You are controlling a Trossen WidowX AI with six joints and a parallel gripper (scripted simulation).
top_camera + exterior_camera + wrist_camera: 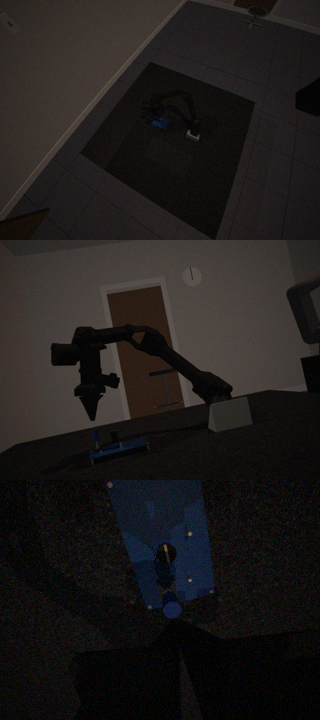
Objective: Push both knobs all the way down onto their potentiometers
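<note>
The blue knob is 4 cm below my gripper tip. Also, from my gripper tip: dark knob: 5 cm below, 5 cm behind.
</note>
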